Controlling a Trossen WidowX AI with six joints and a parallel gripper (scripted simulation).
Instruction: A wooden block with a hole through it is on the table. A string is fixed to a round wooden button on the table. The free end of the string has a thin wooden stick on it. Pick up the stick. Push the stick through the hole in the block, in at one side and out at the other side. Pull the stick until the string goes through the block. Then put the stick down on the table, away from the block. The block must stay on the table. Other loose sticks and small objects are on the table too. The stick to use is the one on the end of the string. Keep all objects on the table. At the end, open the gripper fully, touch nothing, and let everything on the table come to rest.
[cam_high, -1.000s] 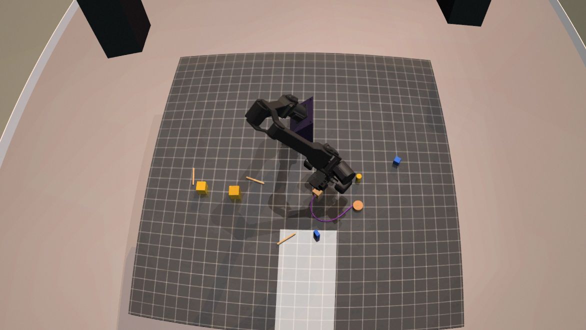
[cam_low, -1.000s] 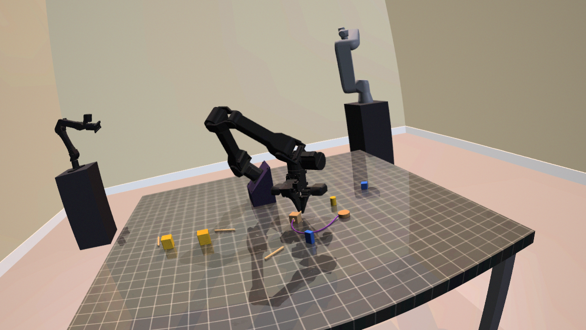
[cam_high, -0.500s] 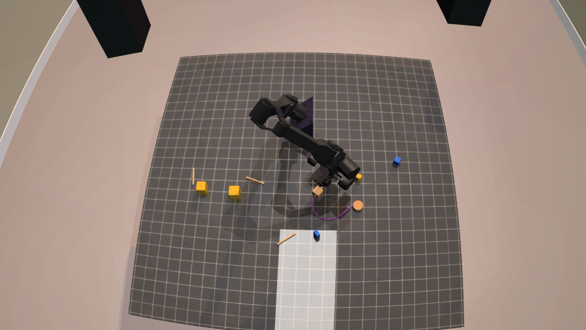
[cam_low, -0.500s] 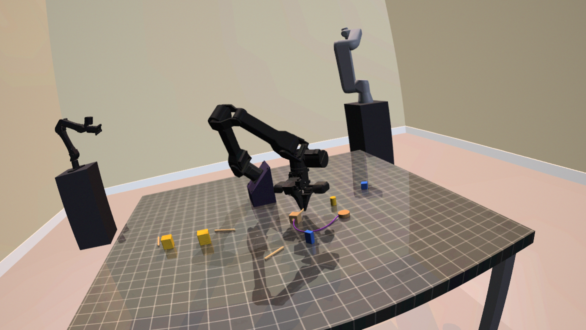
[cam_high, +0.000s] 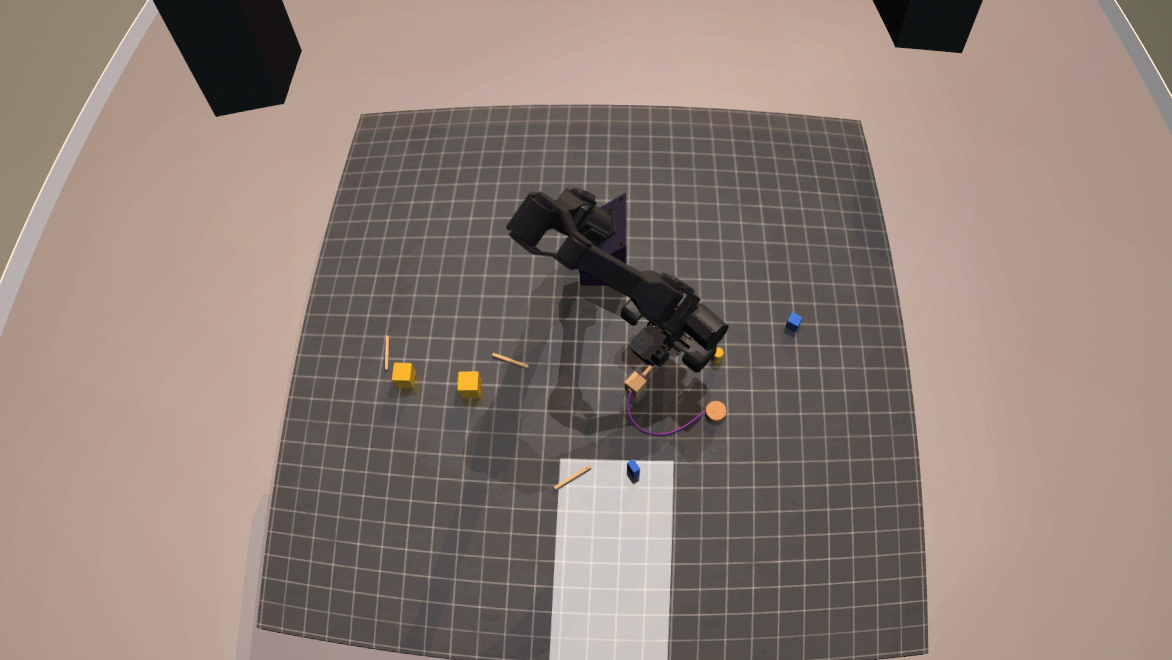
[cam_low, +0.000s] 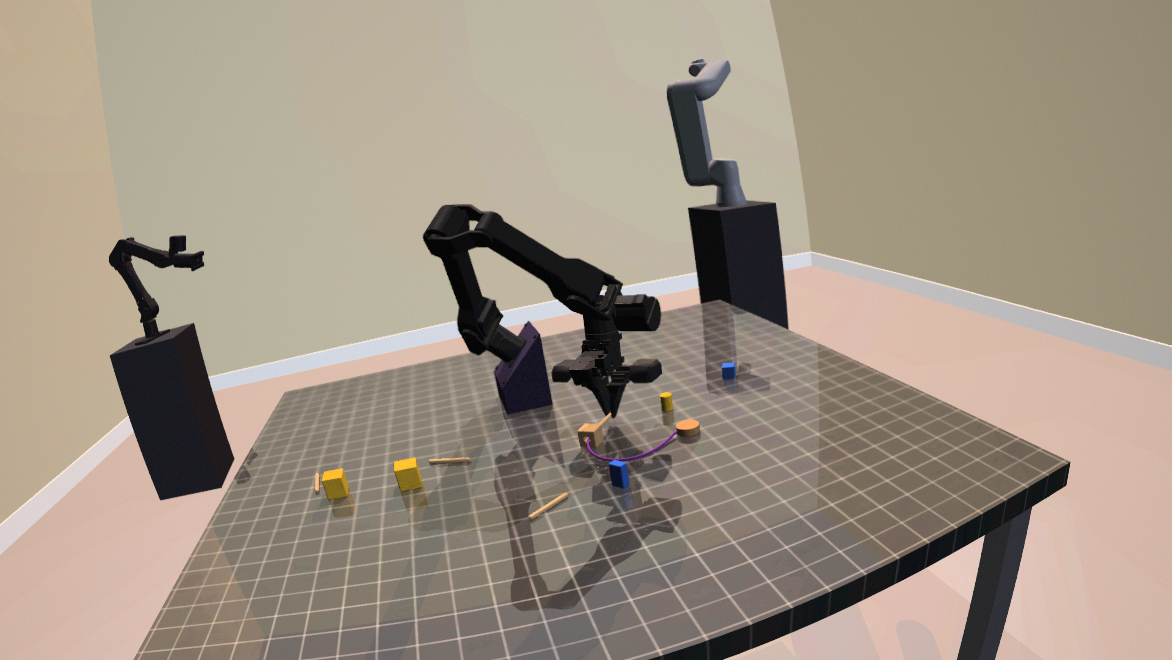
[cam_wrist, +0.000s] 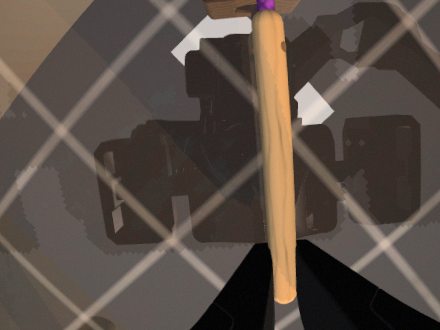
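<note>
Now: gripper tip 10 cm to the right of the yellow cylinder, 1 cm below it and 1 cm short of it. Round my gripper tip: thin stick 3 cm to the right, 3 cm ahead, 1 cm above; then wooden block 7 cm ahead, 6 cm to the right, 1 cm above; then round wooden button 13 cm ahead, 9 cm to the left.
</note>
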